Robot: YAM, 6 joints.
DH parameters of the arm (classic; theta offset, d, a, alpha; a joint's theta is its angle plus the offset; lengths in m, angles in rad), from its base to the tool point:
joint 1: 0 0.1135 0.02 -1.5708
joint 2: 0 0 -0.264 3.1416
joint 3: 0.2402 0 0.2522 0
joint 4: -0.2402 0 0.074 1.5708
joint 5: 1.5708 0 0 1.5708
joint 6: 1.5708 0.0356 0 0
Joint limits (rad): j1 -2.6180..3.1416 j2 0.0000..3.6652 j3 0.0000..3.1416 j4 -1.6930..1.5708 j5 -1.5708..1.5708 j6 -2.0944..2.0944
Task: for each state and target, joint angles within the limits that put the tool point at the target. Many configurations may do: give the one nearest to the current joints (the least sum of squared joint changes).
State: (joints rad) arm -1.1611 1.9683 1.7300 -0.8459 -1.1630 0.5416
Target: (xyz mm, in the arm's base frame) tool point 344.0 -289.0 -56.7
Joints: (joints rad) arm -0.7692 2.7884 1.8014 -0.6349 -1.0952 0.5416
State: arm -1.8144 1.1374 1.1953 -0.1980 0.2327 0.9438
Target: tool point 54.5 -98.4 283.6
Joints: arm -1.0663 0.4891 0.6627 -0.7027 -0.0043 0.9438
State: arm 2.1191 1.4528 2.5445 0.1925 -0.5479 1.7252
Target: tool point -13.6 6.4 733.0
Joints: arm 2.0299 1.4096 2.6496 0.2262 -0.2659 1.7252
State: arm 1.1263 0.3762 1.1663 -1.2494 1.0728 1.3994
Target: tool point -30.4 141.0 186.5
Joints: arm 1.9669 1.0522 0.5774 -1.0206 0.8332 1.3994
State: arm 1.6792 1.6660 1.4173 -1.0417 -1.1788 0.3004
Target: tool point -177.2 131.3 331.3
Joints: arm 2.3517 1.2844 1.2322 -1.2267 -1.2200 0.3004
